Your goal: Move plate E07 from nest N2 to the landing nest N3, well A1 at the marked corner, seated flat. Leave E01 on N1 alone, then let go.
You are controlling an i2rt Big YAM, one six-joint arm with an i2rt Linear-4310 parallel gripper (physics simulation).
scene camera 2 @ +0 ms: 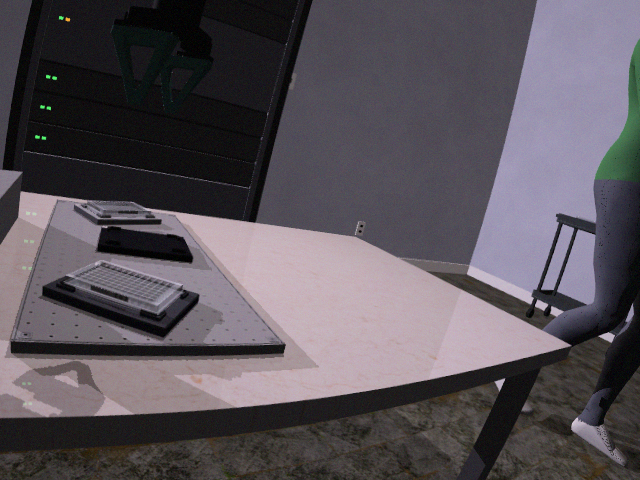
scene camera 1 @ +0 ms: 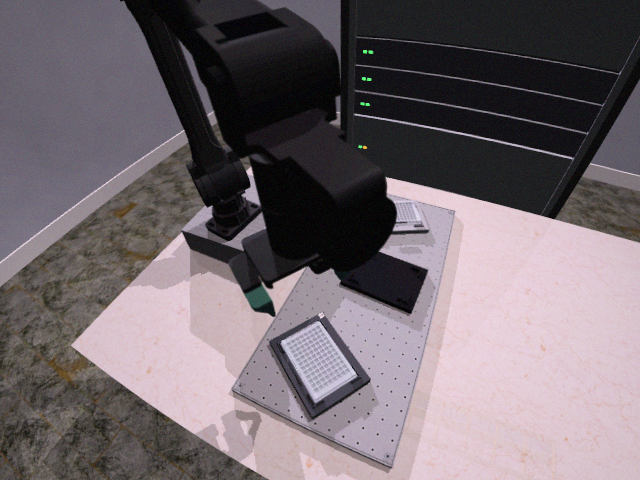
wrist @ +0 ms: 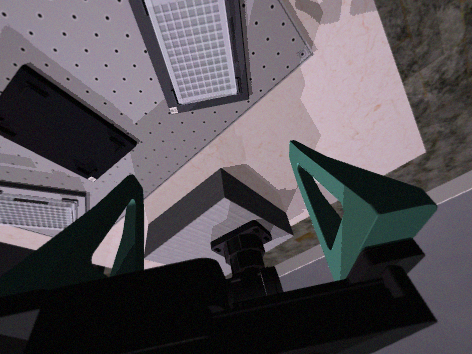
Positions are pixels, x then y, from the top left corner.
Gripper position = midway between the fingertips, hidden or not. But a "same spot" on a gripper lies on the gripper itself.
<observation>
My gripper shows in scene camera 2, in scene camera 1 (306, 294) and in the wrist view. The same spot on my gripper: (wrist: 59, 294) is (scene camera 2: 208, 56).
</observation>
